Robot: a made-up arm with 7 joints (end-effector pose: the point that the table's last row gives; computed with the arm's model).
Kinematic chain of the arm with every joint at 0, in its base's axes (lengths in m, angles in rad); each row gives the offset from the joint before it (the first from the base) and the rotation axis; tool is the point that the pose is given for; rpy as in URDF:
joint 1: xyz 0 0 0.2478 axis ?
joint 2: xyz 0 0 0 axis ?
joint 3: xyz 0 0 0.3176 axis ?
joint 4: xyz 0.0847 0 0 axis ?
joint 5: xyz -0.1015 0 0.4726 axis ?
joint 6: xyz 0 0 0 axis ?
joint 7: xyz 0.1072 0 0 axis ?
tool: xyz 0 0 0 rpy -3.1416 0 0
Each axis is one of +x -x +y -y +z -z.
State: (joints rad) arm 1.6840 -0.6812 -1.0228 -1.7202 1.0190 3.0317 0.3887
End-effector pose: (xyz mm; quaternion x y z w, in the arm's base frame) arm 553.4 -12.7 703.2 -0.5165 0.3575 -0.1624 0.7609
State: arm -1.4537 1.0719 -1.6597 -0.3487 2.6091 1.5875 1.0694
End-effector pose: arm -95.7 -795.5 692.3 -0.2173 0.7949 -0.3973 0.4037
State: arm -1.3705 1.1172 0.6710 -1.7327 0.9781 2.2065 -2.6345
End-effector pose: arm 473.3 -481.9 -86.2 -0.7123 -0.3241 -0.5946 0.1844
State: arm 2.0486 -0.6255 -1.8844 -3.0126 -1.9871 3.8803 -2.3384
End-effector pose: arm 172.0 140.8 193.9 -0.5040 0.6084 0.5958 0.1448
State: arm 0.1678 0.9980 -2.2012 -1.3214 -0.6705 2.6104 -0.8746
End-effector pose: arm 441.5 -412.1 816.4 0.4566 -0.0061 -0.5130 0.7269
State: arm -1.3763 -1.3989 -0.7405 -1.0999 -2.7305 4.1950 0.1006
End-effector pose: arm -340.7 418.2 643.8 0.3618 0.0592 -0.3610 0.8575
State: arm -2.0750 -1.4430 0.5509 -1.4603 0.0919 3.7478 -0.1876
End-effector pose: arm 449.7 316.9 721.8 0.0332 0.3534 0.5312 0.7693
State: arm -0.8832 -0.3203 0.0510 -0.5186 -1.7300 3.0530 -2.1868
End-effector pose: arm 83.0 84.9 1063.4 0.0382 0.0910 -0.7208 0.6861
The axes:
joint 1: +z
joint 2: +y
joint 3: +z
joint 4: -y
joint 5: +z
joint 6: -y
joint 7: -z

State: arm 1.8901 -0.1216 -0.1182 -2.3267 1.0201 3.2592 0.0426
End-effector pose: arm -10.8 517.8 425.6 -0.8318 -0.2806 -0.1108 0.4660
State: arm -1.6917 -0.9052 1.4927 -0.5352 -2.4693 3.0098 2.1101
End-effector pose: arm 392.8 568.7 675.8 0.1229 0.4007 0.8393 0.3464
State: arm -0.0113 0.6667 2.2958 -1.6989 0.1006 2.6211 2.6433
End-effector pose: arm -44.1 479.1 850.3 -0.7042 0.2559 0.6389 0.1745
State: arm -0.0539 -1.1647 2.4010 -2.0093 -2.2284 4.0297 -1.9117
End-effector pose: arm -323.9 290.6 -17.5 0.9487 0.2311 0.1508 0.1544
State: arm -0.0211 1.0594 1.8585 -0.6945 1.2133 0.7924 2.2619
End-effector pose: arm 608.2 330.0 785.8 -0.5877 -0.2805 0.7589 0.0068
